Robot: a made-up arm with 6 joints.
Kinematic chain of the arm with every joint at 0, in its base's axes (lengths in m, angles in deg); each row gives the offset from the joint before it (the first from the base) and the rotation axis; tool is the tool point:
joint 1: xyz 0 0 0.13 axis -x
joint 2: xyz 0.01 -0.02 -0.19 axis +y
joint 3: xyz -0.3 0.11 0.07 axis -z
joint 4: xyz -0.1 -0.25 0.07 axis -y
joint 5: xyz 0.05 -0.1 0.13 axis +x
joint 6: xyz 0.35 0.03 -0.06 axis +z
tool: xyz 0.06 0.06 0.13
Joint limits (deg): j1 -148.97..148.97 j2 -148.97..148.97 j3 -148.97..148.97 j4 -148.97..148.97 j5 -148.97..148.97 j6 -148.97..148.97
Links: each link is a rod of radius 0.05 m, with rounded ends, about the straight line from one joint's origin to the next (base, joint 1, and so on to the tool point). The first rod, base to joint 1, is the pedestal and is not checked.
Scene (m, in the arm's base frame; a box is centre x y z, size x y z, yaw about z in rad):
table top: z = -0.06
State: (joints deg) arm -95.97 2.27 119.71 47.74 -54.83 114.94
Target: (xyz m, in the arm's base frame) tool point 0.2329 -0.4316 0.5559
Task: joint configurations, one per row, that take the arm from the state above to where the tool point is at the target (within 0.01 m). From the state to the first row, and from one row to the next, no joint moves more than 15 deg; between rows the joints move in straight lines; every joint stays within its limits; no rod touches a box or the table.
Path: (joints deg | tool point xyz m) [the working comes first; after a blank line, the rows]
Joints at the target: -86.33 62.93 118.02 74.36 -31.90 144.44
Straight joint move there: clear.

1: -94.04 14.40 119.37 53.06 -50.24 120.84 | -0.3766 -0.4157 0.3359
2: -92.12 26.53 119.03 58.39 -45.66 126.74 | -0.2259 -0.4820 0.3870
3: -90.19 38.67 118.69 63.71 -41.07 132.64 | -0.0674 -0.5055 0.4438
4: -88.26 50.80 118.36 69.04 -36.48 138.54 | 0.0884 -0.4872 0.5017
5: -86.33 62.93 118.02 74.36 -31.90 144.44 | 0.2329 -0.4315 0.5559

